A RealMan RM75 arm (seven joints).
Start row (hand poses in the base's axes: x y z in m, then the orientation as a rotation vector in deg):
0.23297, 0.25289, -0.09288, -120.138, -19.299, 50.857
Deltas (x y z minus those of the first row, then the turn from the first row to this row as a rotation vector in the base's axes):
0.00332, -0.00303, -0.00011, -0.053, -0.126, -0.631
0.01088, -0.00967, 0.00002, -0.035, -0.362, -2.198
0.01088, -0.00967, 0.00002, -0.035, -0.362, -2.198
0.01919, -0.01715, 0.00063, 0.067, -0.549, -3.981
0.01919, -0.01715, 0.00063, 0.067, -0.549, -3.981
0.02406, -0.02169, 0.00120, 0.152, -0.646, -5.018
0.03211, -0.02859, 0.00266, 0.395, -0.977, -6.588
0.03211, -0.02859, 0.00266, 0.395, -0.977, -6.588
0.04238, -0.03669, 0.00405, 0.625, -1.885, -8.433
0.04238, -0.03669, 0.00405, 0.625, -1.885, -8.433
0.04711, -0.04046, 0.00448, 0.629, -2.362, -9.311
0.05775, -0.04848, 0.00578, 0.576, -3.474, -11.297
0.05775, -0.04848, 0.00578, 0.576, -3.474, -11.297
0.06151, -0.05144, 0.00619, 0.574, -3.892, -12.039
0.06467, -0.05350, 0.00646, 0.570, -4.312, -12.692
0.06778, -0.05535, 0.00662, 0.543, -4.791, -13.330
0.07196, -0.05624, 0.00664, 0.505, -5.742, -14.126
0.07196, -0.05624, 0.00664, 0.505, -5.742, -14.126
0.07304, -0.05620, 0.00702, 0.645, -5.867, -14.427
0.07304, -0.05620, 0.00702, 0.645, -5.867, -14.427
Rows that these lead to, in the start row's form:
0.23629, 0.24986, -0.09299, -120.248, -18.666, 50.376
0.24385, 0.24322, -0.09286, -120.330, -17.114, 49.208
0.24385, 0.24322, -0.09286, -120.330, -17.114, 49.208
0.25216, 0.23574, -0.09225, -120.286, -15.342, 47.932
0.25216, 0.23574, -0.09225, -120.286, -15.342, 47.932
0.25703, 0.23120, -0.09168, -120.221, -14.319, 47.192
0.26508, 0.22430, -0.09022, -120.095, -12.913, 45.847
0.26508, 0.22430, -0.09022, -120.095, -12.913, 45.847
0.27535, 0.21620, -0.08883, -120.228, -11.512, 43.757
0.27535, 0.21620, -0.08883, -120.228, -11.512, 43.757
0.28008, 0.21243, -0.08840, -120.397, -10.827, 42.749
0.29072, 0.20441, -0.08710, -120.824, -9.271, 40.451
0.29072, 0.20441, -0.08710, -120.824, -9.271, 40.451
0.29448, 0.20145, -0.08669, -120.958, -8.699, 39.583
0.29764, 0.19939, -0.08642, -121.098, -8.220, 38.766
0.30075, 0.19754, -0.08626, -121.284, -7.778, 37.904
0.30493, 0.19665, -0.08624, -121.673, -7.402, 36.467
0.30493, 0.19665, -0.08624, -121.673, -7.402, 36.467
0.30601, 0.19669, -0.08586, -121.571, -7.206, 36.119
0.30601, 0.19669, -0.08586, -121.571, -7.206, 36.119

